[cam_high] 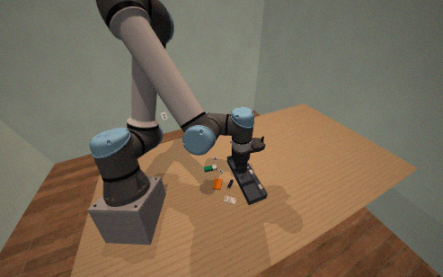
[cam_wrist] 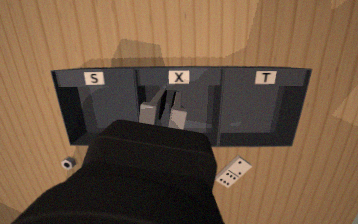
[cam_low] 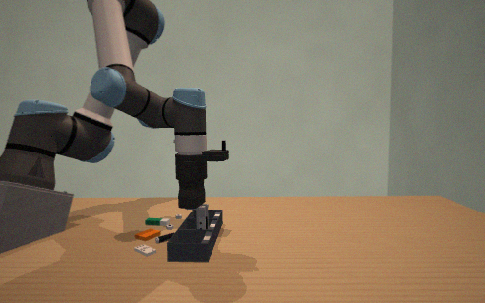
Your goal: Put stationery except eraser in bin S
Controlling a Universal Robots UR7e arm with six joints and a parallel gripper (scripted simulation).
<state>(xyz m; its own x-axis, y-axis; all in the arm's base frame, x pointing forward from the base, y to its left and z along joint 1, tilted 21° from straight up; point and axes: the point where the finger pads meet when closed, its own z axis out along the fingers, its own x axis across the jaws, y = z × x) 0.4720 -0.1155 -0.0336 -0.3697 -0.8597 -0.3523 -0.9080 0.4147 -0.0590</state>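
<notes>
Now: hand 2 cm above the dark three-compartment bin tray, 1 cm to the left of it and 1 cm past it. From my hand the other things lie so: orange block 14 cm behind, 3 cm to the left, 3 cm below; white flat piece 13 cm behind, 6 cm to the right, 3 cm below; black stick 9 cm behind, 3 cm below.
</notes>
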